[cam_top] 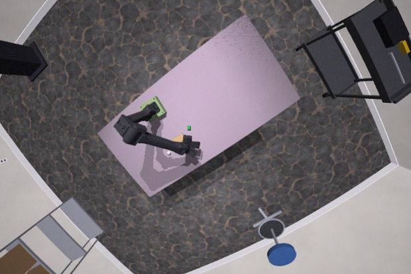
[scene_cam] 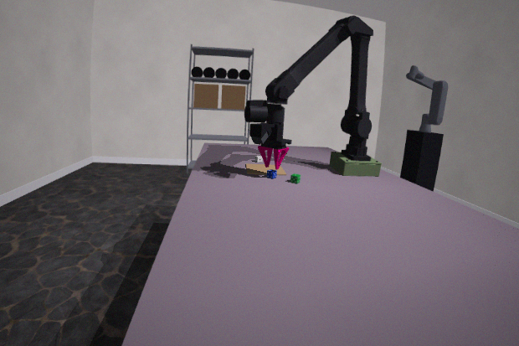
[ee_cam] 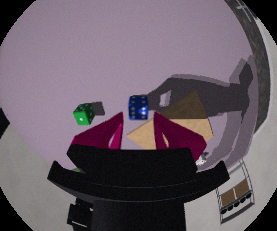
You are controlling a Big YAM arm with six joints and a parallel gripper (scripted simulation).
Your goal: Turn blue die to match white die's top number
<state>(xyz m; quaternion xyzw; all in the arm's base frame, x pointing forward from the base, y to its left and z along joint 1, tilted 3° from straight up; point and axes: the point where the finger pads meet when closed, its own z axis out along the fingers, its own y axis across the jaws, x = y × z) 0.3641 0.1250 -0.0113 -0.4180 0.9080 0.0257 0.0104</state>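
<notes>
My gripper is now 30 mm above the blue die. Also, from my hand: white die: 240 mm to the right, 30 mm below, 30 mm ahead; tan mat: 110 mm to the right, 40 mm below, 10 mm ahead; green die: 70 mm behind, 50 mm to the left, 30 mm below.
</notes>
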